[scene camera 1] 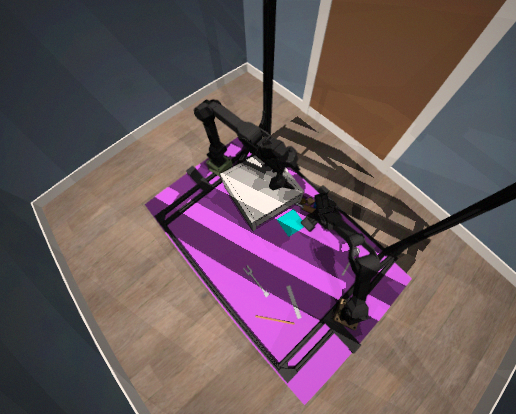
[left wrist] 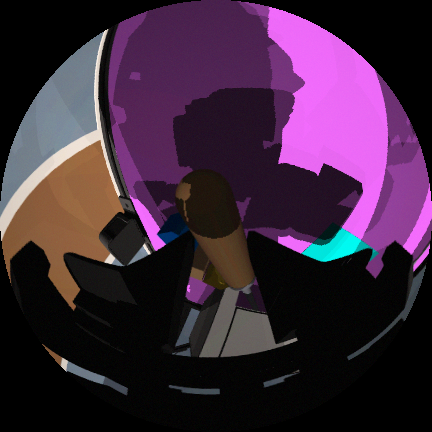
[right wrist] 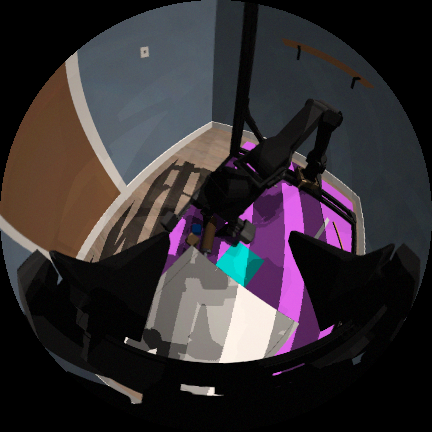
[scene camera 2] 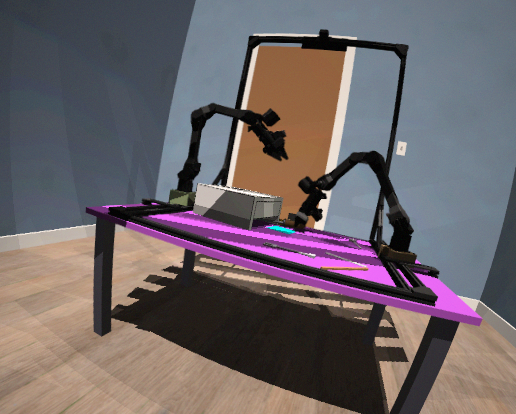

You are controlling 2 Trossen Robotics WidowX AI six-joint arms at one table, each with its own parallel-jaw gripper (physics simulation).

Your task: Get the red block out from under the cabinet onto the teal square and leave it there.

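Frame: origin at the left arm's base, x back, y down, z right, level; metres.
Seen in the pictures: left gripper, between the fingertips: (scene camera 1: pixel 313 211) (left wrist: pixel 220 236) (right wrist: pixel 209 230) (scene camera 2: pixel 295 224); right gripper, between the fingertips: (scene camera 1: pixel 296 179) (right wrist: pixel 231 237) (scene camera 2: pixel 284 160); left arm's base, origin of its link: (scene camera 1: pixel 349 314) (right wrist: pixel 307 175) (scene camera 2: pixel 398 249); right arm's base, origin of its link: (scene camera 1: pixel 218 161) (scene camera 2: pixel 184 191).
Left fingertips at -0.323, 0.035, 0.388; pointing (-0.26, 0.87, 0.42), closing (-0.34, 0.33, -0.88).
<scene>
Pixels of each thing's middle, then the offset from my left fingertips to it, as dx, dy, dz. "pt": a spot on its surface instead.
- pale grey cabinet, middle of its body: (left wrist: pixel 262 334) (right wrist: pixel 199 335) (scene camera 2: pixel 239 204) (scene camera 1: pixel 261 188) -0.288, -0.051, -0.032
- teal square, a spot on its surface: (left wrist: pixel 342 246) pt -0.037, +0.016, -0.105
- wooden handle, middle of its body: (left wrist: pixel 227 250) (right wrist: pixel 208 235) (scene camera 2: pixel 292 224) -0.016, -0.001, -0.001
- blue block, middle of its body: (left wrist: pixel 180 231) (right wrist: pixel 196 229) -0.001, +0.004, +0.039
- tan block, middle of its body: (left wrist: pixel 193 258) (right wrist: pixel 192 240) -0.039, +0.002, +0.043
- yellow block, middle of its body: (left wrist: pixel 218 274) -0.075, +0.004, +0.027
- forked grey tool, middle of its body: (scene camera 2: pixel 289 249) (scene camera 1: pixel 256 281) -0.103, +0.013, -0.442
- flat grey strip, middle of its body: (scene camera 2: pixel 345 259) (right wrist: pixel 322 227) (scene camera 1: pixel 293 301) +0.091, +0.016, -0.445
- orange stick, middle of its body: (scene camera 2: pixel 345 268) (scene camera 1: pixel 274 320) +0.049, +0.013, -0.553
The red block does not show in any view. The pale grey cabinet (scene camera 1: pixel 240 193) (scene camera 2: pixel 222 206) (right wrist: pixel 197 320) stands on the table. The teal square (scene camera 1: pixel 289 222) (scene camera 2: pixel 282 229) (left wrist: pixel 342 246) (right wrist: pixel 239 261) lies flat beside it. My left gripper (scene camera 2: pixel 300 223) (left wrist: pixel 220 236) is shut on the wooden handle (left wrist: pixel 215 215) (right wrist: pixel 209 237) of a tool with a thin metal shaft. The shaft points to the cabinet; its far end is hidden. My right gripper (scene camera 1: pixel 278 183) (scene camera 2: pixel 285 157) is open and empty, high above the cabinet.
A blue block (left wrist: pixel 171 230) (right wrist: pixel 196 229), a tan block (right wrist: pixel 192 239) and a yellow block (left wrist: pixel 215 276) lie near the tool and cabinet corner. A forked grey tool (scene camera 1: pixel 257 282), a flat grey strip (scene camera 1: pixel 294 301) and an orange stick (scene camera 1: pixel 275 319) (scene camera 2: pixel 345 268) lie nearer the table's front.
</scene>
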